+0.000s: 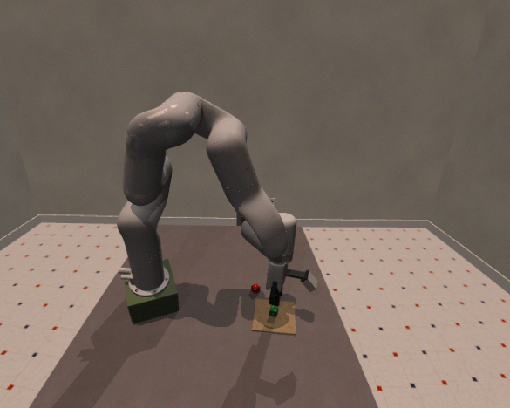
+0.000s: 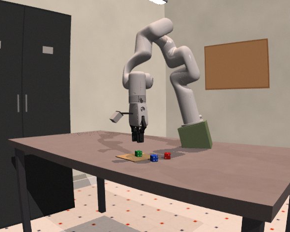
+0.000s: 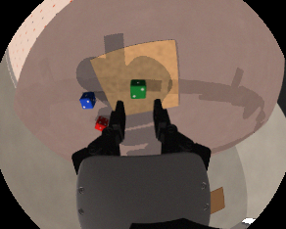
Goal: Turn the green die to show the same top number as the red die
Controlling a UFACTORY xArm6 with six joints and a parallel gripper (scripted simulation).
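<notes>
Now: hand 70 mm above the green die. Round my hand: red die (120 mm to the left, 80 mm below, 50 mm behind); then tan mat (90 mm below); then blue die (100 mm to the left, 80 mm below, 20 mm ahead).
</notes>
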